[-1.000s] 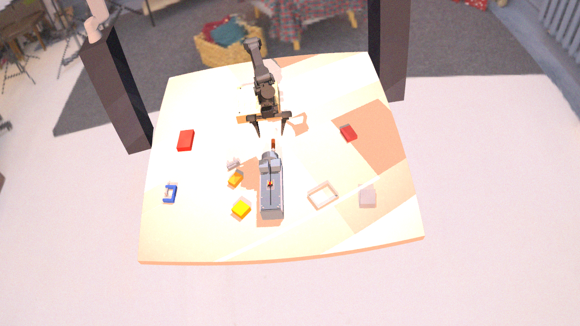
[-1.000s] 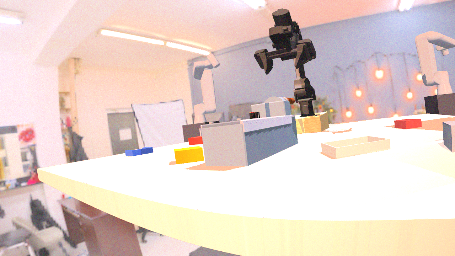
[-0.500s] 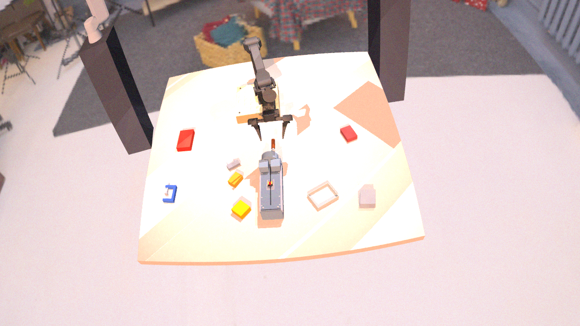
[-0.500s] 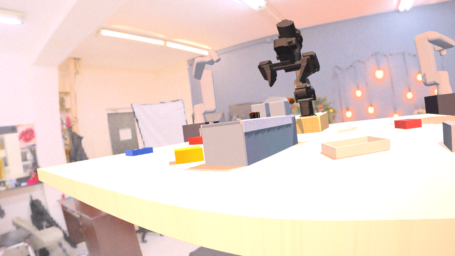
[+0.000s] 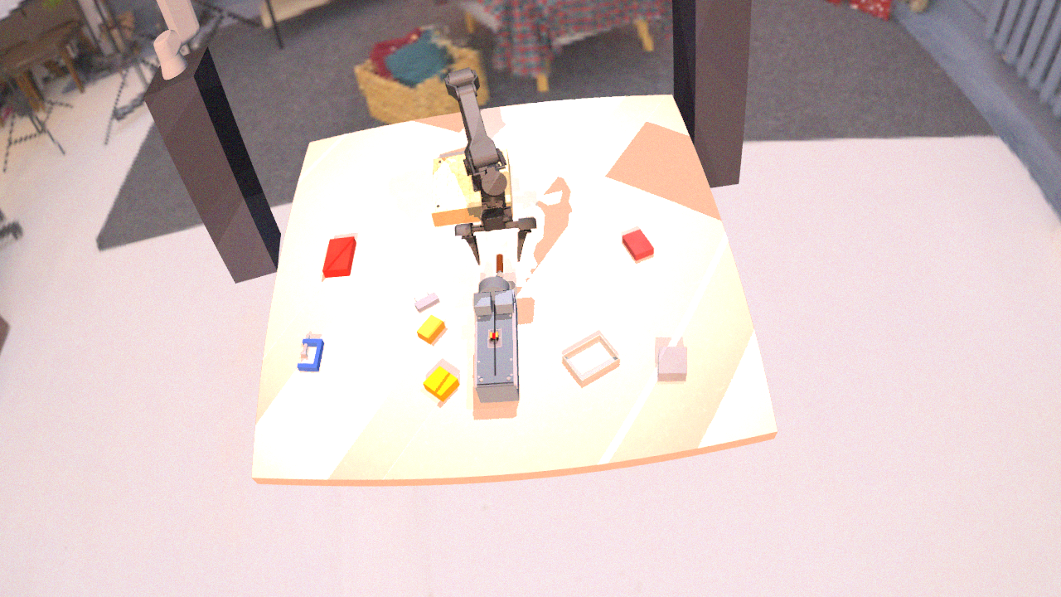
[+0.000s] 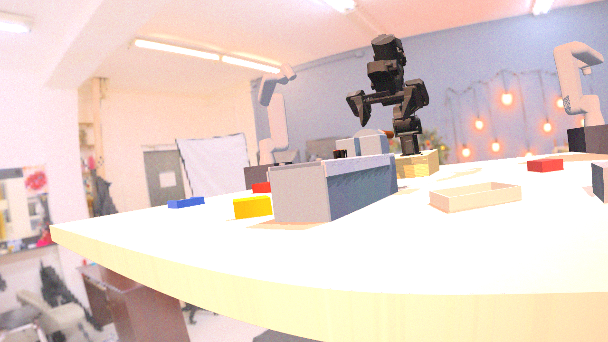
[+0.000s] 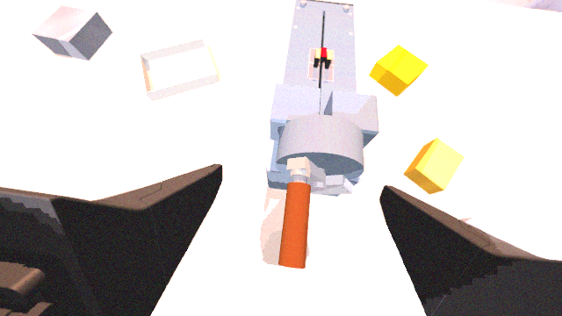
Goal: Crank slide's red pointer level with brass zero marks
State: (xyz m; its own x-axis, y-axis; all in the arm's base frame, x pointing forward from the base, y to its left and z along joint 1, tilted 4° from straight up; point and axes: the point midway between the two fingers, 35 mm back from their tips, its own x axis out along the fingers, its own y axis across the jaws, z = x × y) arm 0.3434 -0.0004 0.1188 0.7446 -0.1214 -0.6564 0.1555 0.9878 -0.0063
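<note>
Now: the orange crank handle 2 cm behind my gripper tip and 2 cm below it. From my gripper tip the other things lie so: shallow white tray (22 cm ahead, 16 cm to the left, 13 cm below); red pointer (16 cm ahead, 4 cm to the right, 6 cm below); yellow cube (21 cm ahead, 19 cm to the right, 13 cm below).
</note>
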